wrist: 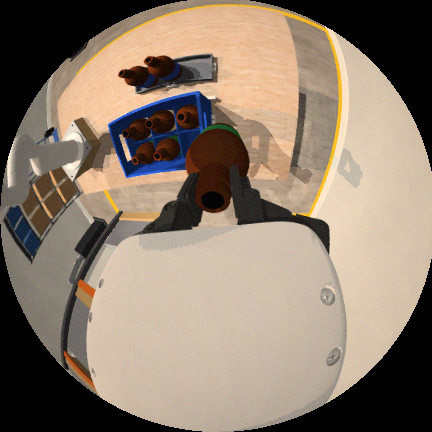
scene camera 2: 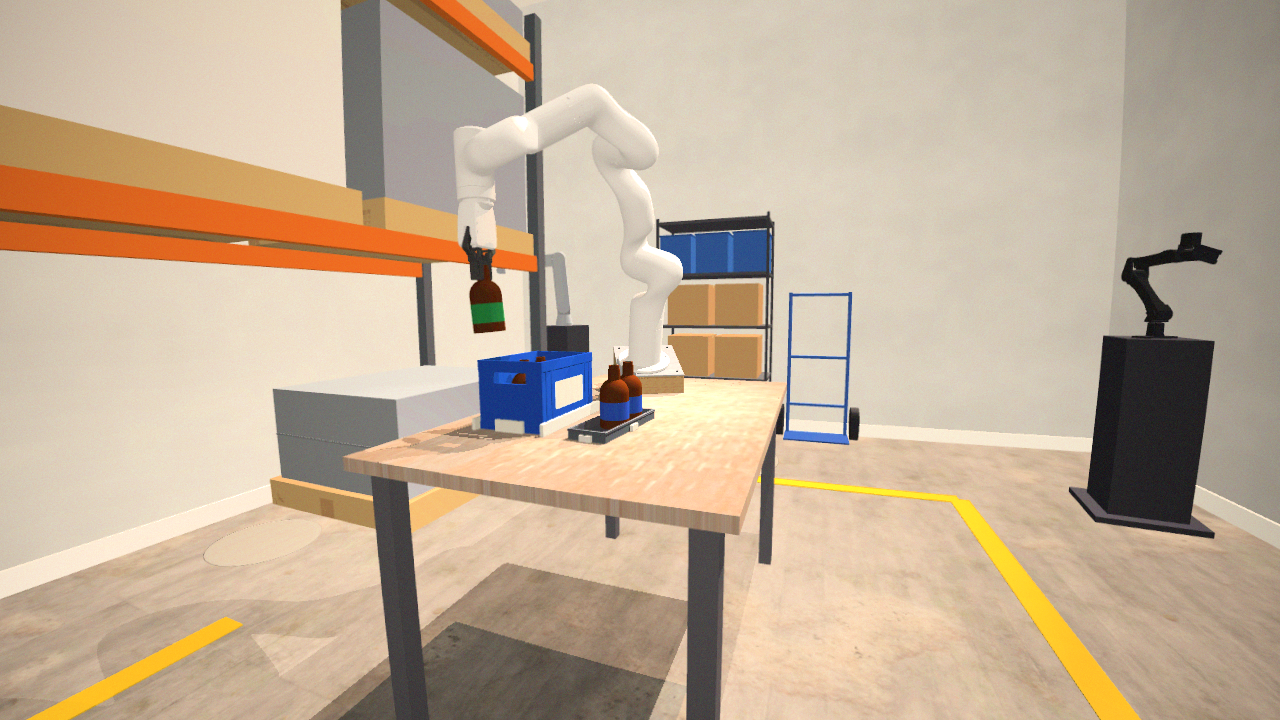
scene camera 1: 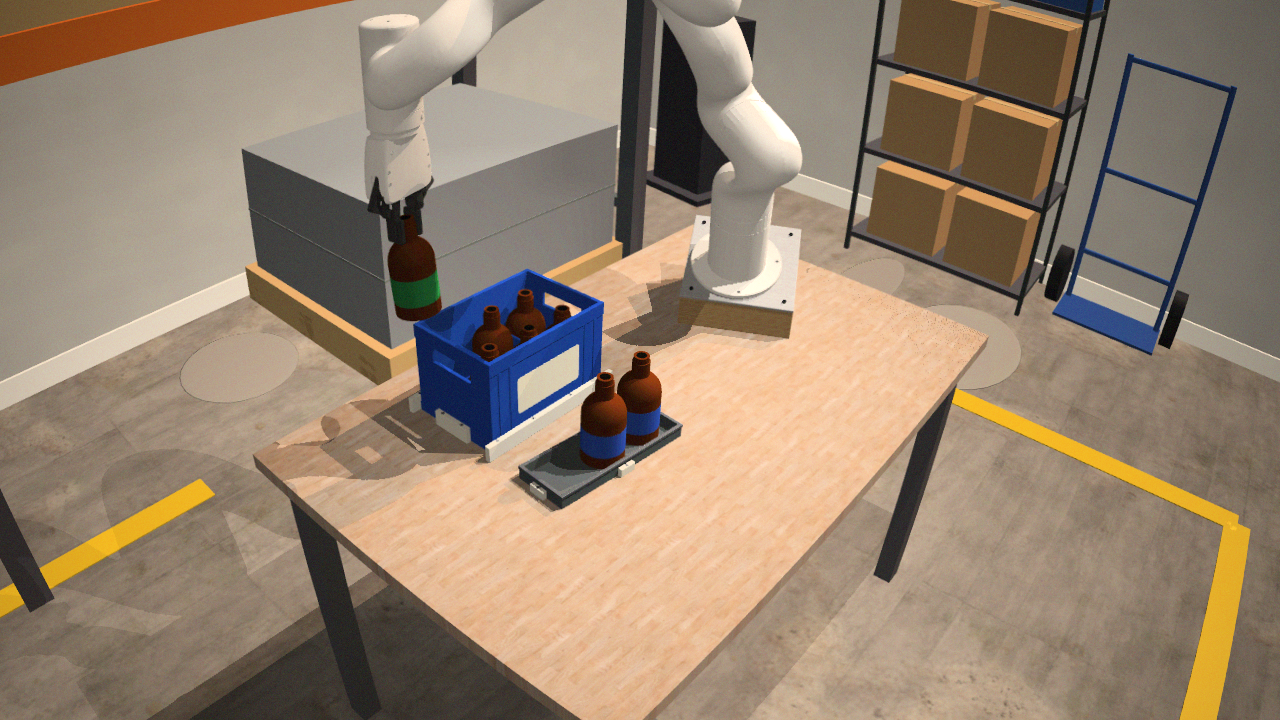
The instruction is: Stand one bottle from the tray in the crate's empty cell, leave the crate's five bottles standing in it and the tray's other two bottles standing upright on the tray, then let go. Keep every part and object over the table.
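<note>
My gripper [scene camera 1: 407, 229] [scene camera 2: 480, 268] [wrist: 216, 181] is shut on the neck of a brown bottle with a green label [scene camera 1: 413, 268] [scene camera 2: 486, 304] [wrist: 217, 150]. The bottle hangs roughly upright, higher than the blue crate [scene camera 1: 456, 394] [scene camera 2: 512, 407] [wrist: 204, 105], near its left rear end in scene camera 1. Five brown bottles stand in the crate; the empty cell [wrist: 190, 141] shows at its lower right in the wrist view, partly hidden by the held bottle. Two blue-label bottles [scene camera 1: 603, 425] [scene camera 1: 640, 402] [wrist: 167, 67] [wrist: 135, 75] stand upright on the grey tray [scene camera 1: 550, 472] [scene camera 2: 590, 432] [wrist: 200, 67].
White stops [scene camera 1: 537, 420] lie along the crate's base. The robot's base [scene camera 1: 738, 313] stands at the rear of the table [scene camera 1: 716, 501]. A large grey stack [scene camera 1: 429, 143] stands on the floor behind the crate. Orange rack beams [scene camera 2: 268, 237] show beyond the arm in scene camera 2.
</note>
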